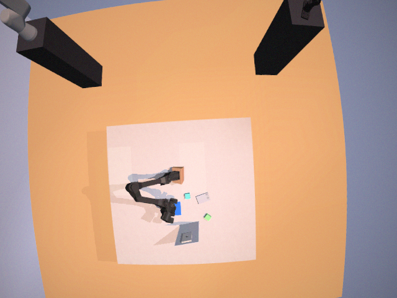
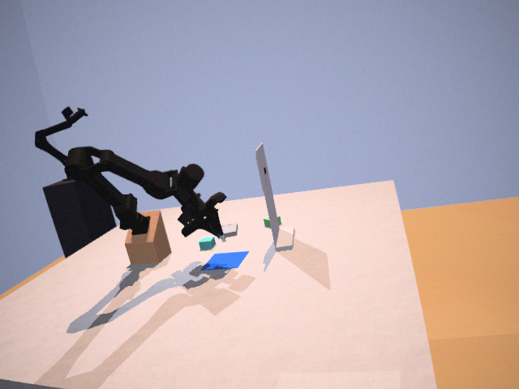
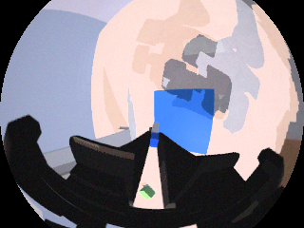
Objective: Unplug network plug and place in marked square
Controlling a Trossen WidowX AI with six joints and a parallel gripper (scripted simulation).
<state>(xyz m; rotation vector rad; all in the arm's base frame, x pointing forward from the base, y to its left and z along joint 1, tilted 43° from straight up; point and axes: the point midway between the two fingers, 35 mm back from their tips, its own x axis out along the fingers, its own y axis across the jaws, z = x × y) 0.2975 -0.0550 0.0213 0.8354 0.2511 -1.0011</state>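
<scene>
Right now the blue marked square is 80 mm below my gripper tip and 10 mm behind it. The rest, counted from my gripper tip: teal cube 130 mm to the left, 120 mm behind, 70 mm below; then network plug right at my gripper tip; then grey upright panel 140 mm ahead, 130 mm to the left, 60 mm above.
</scene>
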